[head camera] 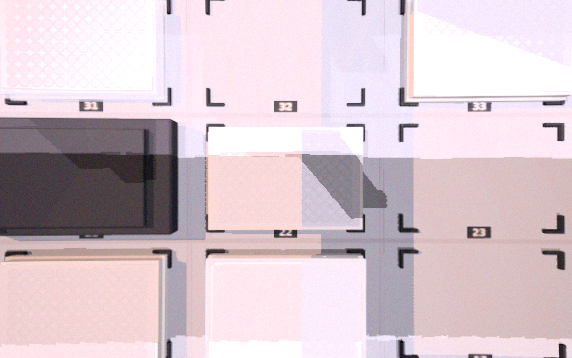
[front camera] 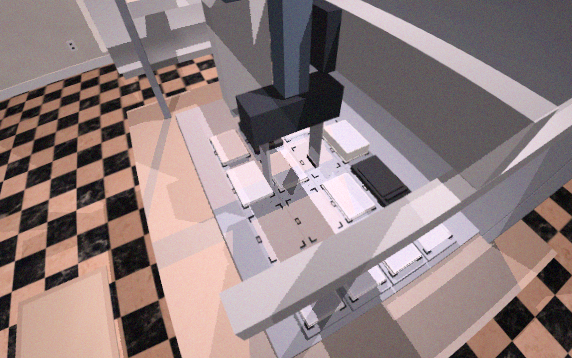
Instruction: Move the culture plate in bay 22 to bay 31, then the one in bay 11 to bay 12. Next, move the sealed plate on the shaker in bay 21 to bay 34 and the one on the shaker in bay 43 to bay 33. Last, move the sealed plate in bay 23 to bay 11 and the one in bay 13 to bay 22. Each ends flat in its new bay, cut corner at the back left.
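Where they show: gripper, fingertip midpoint: (front camera: 291, 171); robot's base, origin of the base link: (front camera: 210, 140).
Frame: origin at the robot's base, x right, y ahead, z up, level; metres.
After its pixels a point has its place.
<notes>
My gripper (front camera: 292, 176) {x -0.105, y 0.358, z 0.160 m} is open above bay 22, with no plate between its jaws; its jaws do not show in the head view. A pale plate (front camera: 282, 162) {x -0.155, y 0.211, z 0.014 m} (head camera: 260, 195) {x -0.136, y 0.208, z 0.014 m} lies flat in bay 22. Plates lie in bay 11 (front camera: 230, 145) {x -0.046, y 0.070, z 0.014 m} (head camera: 82, 300) {x -0.053, y 0.067, z 0.014 m} and bay 12 (front camera: 251, 182) {x -0.047, y 0.235, z 0.014 m} (head camera: 285, 300) {x -0.052, y 0.228, z 0.014 m}. The bay 31 plate (head camera: 80, 50) {x -0.250, y 0.066, z 0.014 m} is hidden behind my gripper in the front view. The bay 33 plate (front camera: 349, 196) {x -0.255, y 0.400, z 0.014 m} (head camera: 490, 75) {x -0.231, y 0.390, z 0.014 m} and bay 34 plate (front camera: 401, 257) {x -0.253, y 0.599, z 0.029 m} are in place. The bay 21 shaker (head camera: 75, 190) {x -0.141, y 0.069, z 0.024 m} and bay 43 shaker (front camera: 381, 180) {x -0.358, y 0.405, z 0.024 m} bear no plate. I cannot make out the cut corners.
A tall white block (front camera: 346, 137) {x -0.359, y 0.236, z 0.042 m} stands in bay 42. Other pale plates stand in the front column, partly behind the pale beam (front camera: 340, 265) {x 0.000, y 0.629, z 0.400 m} that crosses the front view. Bays 13, 23 and 32 hold no plate. A thin grey post (front camera: 145, 65) {x 0.106, y -0.207, z 0.205 m} stands at the left.
</notes>
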